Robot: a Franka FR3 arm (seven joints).
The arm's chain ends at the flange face. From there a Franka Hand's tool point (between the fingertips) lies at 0.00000 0.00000 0.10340 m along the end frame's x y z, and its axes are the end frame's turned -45 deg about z.
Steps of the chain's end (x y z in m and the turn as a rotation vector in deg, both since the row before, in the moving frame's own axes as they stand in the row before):
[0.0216, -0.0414, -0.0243, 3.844, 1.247, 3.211]
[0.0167, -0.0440, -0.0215, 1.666, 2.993, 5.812]
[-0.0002, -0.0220, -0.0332, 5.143, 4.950, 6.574]
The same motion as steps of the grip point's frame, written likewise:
[0.0511, -0.0171, -0.0246, 1.836, 3.600, 3.211]
[0.0488, -0.0173, -0.0217, -0.938, 3.294, 5.812]
[0.0282, -0.0152, -0.0340, 0.136, 7.137, 6.574]

